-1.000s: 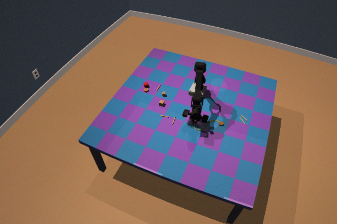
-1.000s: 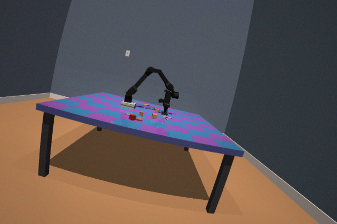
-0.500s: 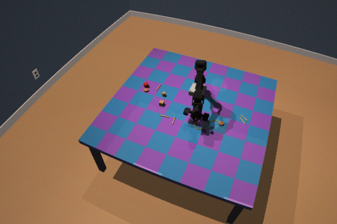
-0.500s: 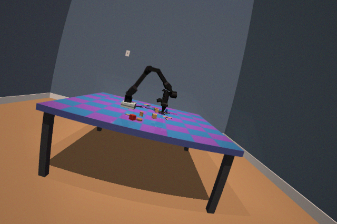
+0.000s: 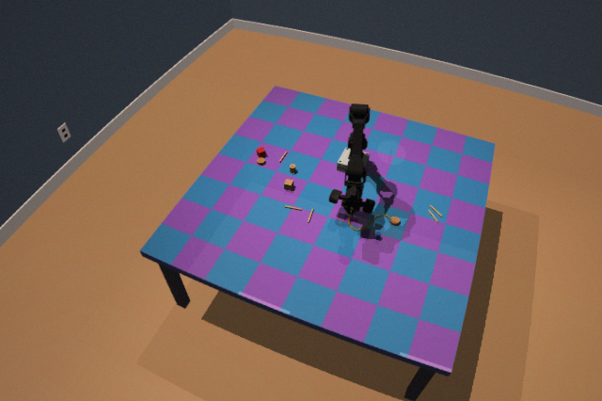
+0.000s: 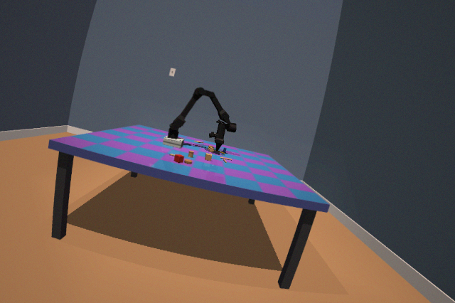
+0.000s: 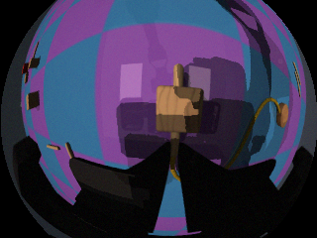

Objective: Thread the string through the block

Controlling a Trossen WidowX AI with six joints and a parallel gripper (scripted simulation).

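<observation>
My gripper tip is now 2 cm past the thin wooden stick. Also, from my gripper tip: wooden cylinder 19 cm behind, 32 cm to the right; blue object 8 cm ahead, 13 cm to the left; round wooden button 2 cm behind, 19 cm to the left, 1 cm below.
</observation>
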